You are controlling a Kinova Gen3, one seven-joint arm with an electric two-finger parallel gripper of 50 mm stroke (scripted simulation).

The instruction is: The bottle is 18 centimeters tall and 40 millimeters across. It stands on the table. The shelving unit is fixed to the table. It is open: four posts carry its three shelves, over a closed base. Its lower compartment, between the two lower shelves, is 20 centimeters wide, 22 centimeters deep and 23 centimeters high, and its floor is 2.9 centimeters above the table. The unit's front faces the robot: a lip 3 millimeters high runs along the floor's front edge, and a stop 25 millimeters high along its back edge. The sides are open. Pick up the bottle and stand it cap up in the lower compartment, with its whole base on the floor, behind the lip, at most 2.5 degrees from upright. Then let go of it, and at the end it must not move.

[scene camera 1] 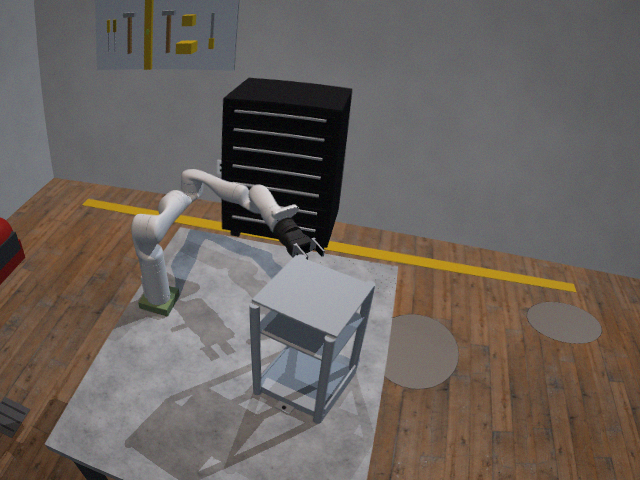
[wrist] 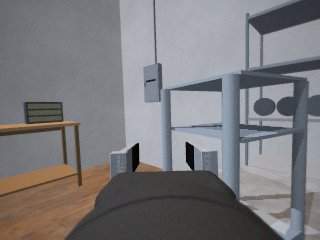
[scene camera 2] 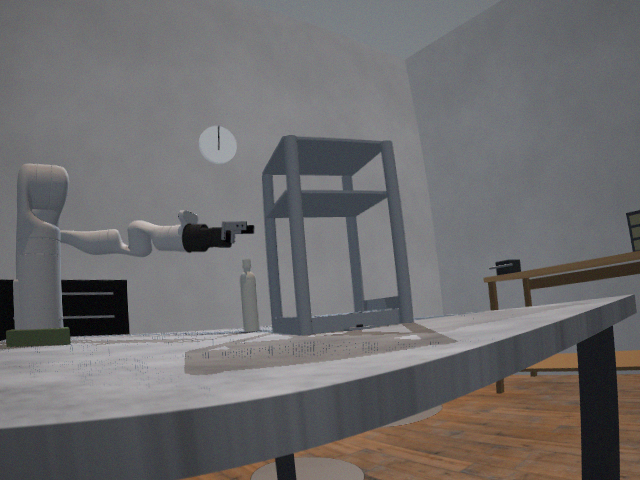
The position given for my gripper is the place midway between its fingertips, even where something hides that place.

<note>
In view: my gripper (scene camera 2: 250, 227), a bottle (scene camera 2: 247, 279) and a grey shelving unit (scene camera 2: 310, 155).
My gripper also shows in scene camera 1 (scene camera 1: 315, 256) and in the wrist view (wrist: 162, 152). The grey shelving unit is seen too in scene camera 1 (scene camera 1: 303, 292). The wrist view does not show the bottle: it is out of frame.
</note>
